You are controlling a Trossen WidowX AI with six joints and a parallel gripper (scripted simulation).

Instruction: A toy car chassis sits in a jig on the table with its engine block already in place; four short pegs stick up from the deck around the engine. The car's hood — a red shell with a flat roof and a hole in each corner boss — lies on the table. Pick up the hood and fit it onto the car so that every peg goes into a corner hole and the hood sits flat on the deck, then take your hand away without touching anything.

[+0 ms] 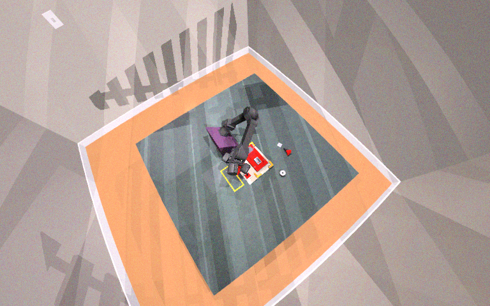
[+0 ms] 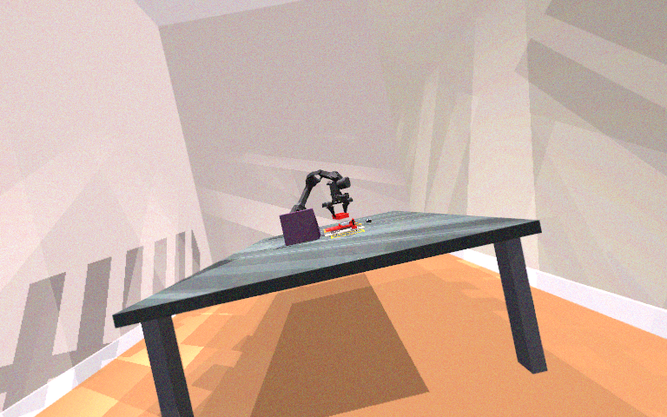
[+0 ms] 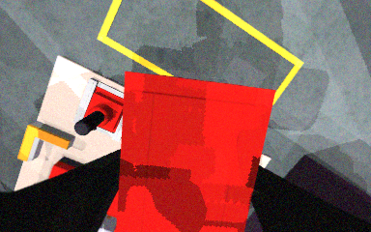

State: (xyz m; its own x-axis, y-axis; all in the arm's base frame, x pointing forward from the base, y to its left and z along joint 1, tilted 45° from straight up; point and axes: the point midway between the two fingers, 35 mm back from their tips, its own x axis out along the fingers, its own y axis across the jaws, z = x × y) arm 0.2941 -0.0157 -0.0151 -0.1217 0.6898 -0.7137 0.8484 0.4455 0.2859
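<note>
My gripper tip is 10 mm past the white jig plate, 130 mm to the right of it and 90 mm above it. From my gripper tip the other things lie so: red hood (10 mm above).
</note>
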